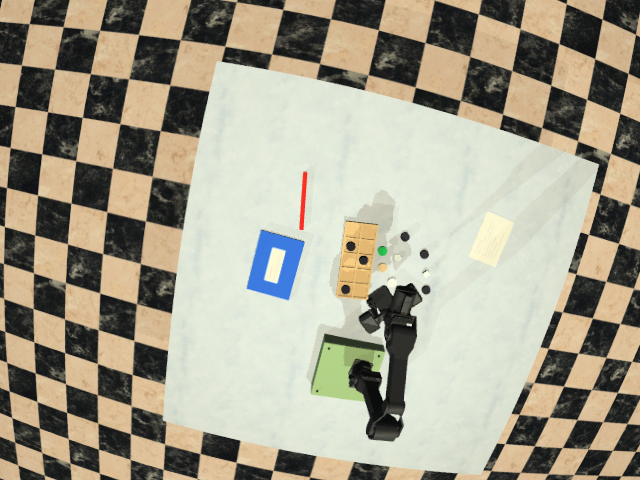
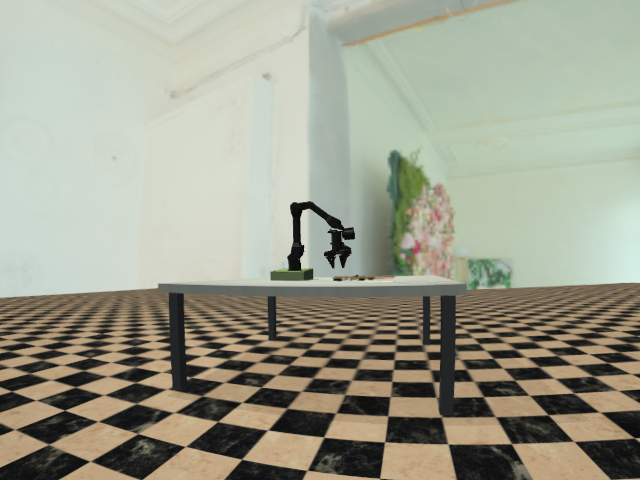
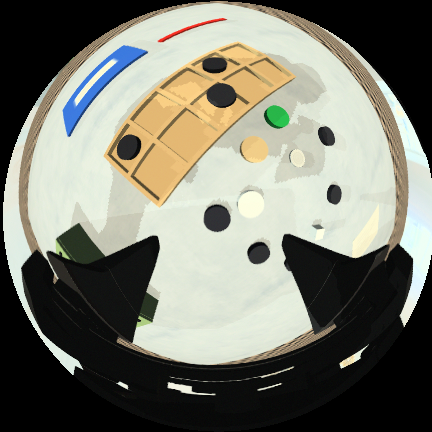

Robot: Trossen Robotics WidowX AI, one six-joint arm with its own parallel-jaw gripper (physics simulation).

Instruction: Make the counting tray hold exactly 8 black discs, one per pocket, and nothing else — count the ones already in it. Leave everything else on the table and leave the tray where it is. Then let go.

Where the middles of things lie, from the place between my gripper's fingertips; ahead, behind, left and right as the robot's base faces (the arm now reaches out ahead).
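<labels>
With the tan counting tray (image 1: 351,272) as my reference, my hand is 6 cm above it and 6 cm short of it, and it is also 12 cm to the right of the tray.
</labels>
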